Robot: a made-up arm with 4 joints.
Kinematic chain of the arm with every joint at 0, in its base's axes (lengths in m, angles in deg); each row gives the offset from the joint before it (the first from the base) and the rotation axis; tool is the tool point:
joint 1: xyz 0 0 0.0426 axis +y
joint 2: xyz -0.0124 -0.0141 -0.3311 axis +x
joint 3: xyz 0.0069 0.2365 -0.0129 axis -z
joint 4: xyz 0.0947 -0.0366 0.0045 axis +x
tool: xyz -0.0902 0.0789 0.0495
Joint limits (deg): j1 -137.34..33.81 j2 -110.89..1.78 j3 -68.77..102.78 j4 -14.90..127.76
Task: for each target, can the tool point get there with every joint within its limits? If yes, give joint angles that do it. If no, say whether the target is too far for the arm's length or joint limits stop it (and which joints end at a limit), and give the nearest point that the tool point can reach.
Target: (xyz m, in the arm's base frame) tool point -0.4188 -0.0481 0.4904
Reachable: no: joint limits stop it (at a limit: joint 1, joint 2) | nearest point 0.1215 0.1741 0.3309 | short by 0.606 m
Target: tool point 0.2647 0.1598 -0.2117
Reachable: yes | joints -46.19 -37.01 -0.57 82.95
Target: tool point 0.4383 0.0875 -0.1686
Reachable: yes | joints -57.49 -77.71 -40.66 93.90
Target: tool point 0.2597 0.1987 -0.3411
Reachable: yes | joints -34.13 -50.11 -49.27 36.78
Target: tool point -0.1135 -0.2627 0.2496
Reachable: no: joint limits stop it (at a limit: joint 1, joint 2) | nearest point 0.1632 0.1146 0.2872 | short by 0.469 m
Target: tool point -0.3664 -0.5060 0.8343
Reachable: no: too far | nearest point 0.2718 -0.0618 0.5025 | short by 0.845 m
